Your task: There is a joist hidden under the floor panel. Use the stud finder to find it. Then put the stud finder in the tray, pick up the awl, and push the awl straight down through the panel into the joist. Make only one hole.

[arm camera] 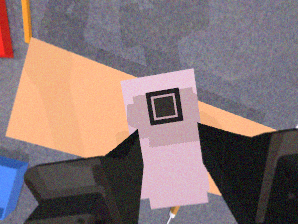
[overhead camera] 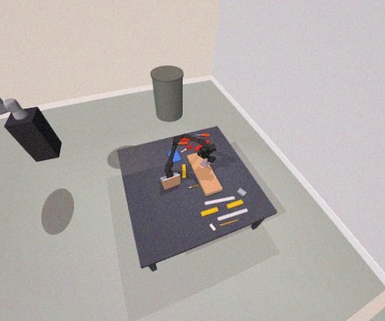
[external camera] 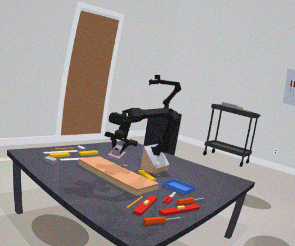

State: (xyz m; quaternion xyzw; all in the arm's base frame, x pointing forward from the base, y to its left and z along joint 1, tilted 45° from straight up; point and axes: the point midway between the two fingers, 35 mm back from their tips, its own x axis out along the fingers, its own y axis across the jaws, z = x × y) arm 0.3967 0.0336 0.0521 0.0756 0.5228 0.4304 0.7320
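The blue tray is 28 cm behind my gripper tip, 28 cm to the left of it and 15 cm below it. Round my gripper tip: grey block 25 cm ahead, 36 cm to the right, 15 cm below; stud finder 1 cm ahead, 1 cm to the left, 2 cm above; awl 21 cm behind, 16 cm to the right, 16 cm below.
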